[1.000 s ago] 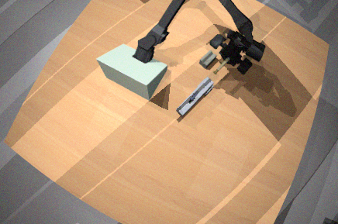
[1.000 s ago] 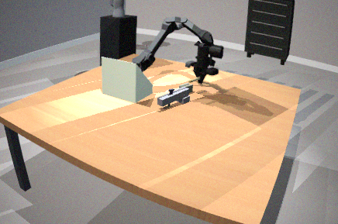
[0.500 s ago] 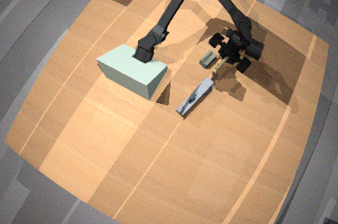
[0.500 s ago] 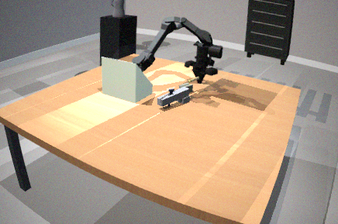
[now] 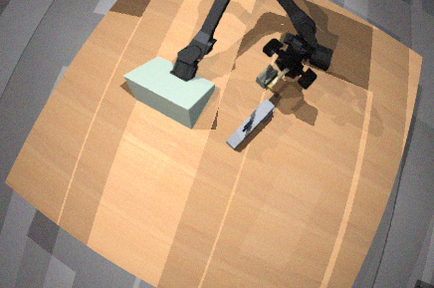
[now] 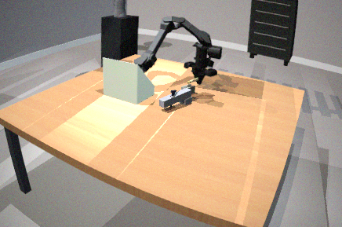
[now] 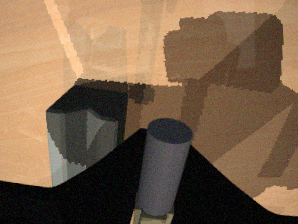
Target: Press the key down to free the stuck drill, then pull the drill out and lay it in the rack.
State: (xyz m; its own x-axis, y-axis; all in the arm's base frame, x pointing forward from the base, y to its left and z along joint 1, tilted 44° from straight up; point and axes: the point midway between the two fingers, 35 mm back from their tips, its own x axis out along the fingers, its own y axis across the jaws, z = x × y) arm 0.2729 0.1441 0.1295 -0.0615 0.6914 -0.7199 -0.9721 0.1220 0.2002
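My gripper tip is 5 cm past the grey rack, 4 cm above it and 3 cm to the left of it. From my gripper tip the other things lie so: drill (4 cm to the right, 3 cm above, 1 cm behind); then dark blue key (23 cm to the right, 2 cm behind).
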